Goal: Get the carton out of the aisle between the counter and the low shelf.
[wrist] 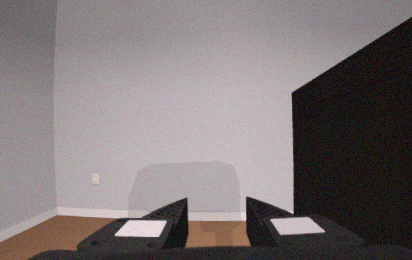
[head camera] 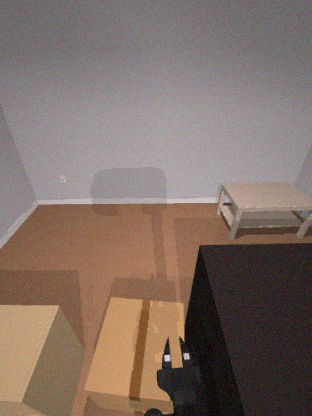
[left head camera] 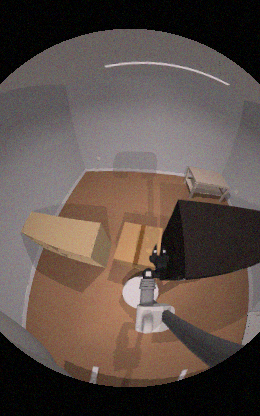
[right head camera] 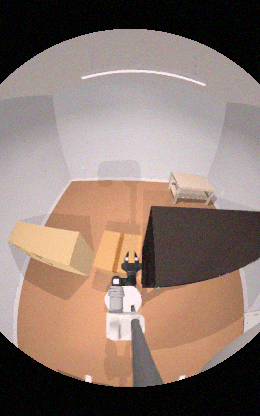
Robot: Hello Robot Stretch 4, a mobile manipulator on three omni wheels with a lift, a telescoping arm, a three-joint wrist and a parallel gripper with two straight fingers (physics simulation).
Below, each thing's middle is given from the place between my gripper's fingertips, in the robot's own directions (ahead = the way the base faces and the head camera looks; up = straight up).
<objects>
Right now the carton (head camera: 129, 351) is 570 mm below my hand, 140 mm ahead of it and 130 mm to the left of it.
</objects>
